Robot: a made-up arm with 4 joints.
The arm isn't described. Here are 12 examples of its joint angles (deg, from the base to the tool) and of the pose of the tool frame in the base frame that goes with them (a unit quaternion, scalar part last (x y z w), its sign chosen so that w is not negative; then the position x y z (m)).
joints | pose
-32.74 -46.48 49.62 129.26 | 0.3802 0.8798 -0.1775 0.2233 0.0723 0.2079 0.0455
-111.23 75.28 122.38 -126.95 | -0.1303 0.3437 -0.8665 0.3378 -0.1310 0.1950 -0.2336
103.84 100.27 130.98 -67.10 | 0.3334 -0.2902 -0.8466 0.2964 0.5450 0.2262 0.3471
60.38 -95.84 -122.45 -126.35 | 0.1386 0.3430 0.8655 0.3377 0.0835 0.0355 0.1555
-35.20 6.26 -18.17 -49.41 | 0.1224 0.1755 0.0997 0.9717 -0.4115 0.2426 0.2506
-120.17 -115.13 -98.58 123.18 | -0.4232 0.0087 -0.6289 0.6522 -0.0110 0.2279 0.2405
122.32 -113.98 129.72 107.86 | -0.4784 -0.3243 0.7686 0.2744 -0.1134 0.0544 -0.0413
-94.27 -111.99 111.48 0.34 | -0.1854 0.5479 0.8054 0.1295 -0.0032 0.2379 0.5239
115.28 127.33 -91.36 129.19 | -0.7117 0.5840 0.0735 0.3835 0.2996 0.2426 -0.0961
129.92 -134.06 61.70 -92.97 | -0.3394 0.6008 -0.3844 0.6132 -0.0005 0.3661 -0.1044
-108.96 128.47 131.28 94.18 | -0.4982 -0.2502 0.7627 0.3280 -0.5229 0.0602 0.0132
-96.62 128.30 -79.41 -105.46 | 0.5109 0.7162 0.3835 0.2811 -0.3245 0.0739 0.2227
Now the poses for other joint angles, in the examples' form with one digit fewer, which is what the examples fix.
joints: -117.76 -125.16 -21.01 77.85
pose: -0.024 0.330 -0.181 0.926 -0.111 0.305 0.394
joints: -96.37 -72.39 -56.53 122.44
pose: -0.435 0.498 -0.186 0.727 0.058 0.302 0.125
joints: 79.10 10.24 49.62 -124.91
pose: 0.400 -0.867 0.128 0.267 0.041 0.332 0.379
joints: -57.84 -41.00 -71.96 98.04
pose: -0.587 0.800 -0.004 0.119 -0.116 0.272 -0.037
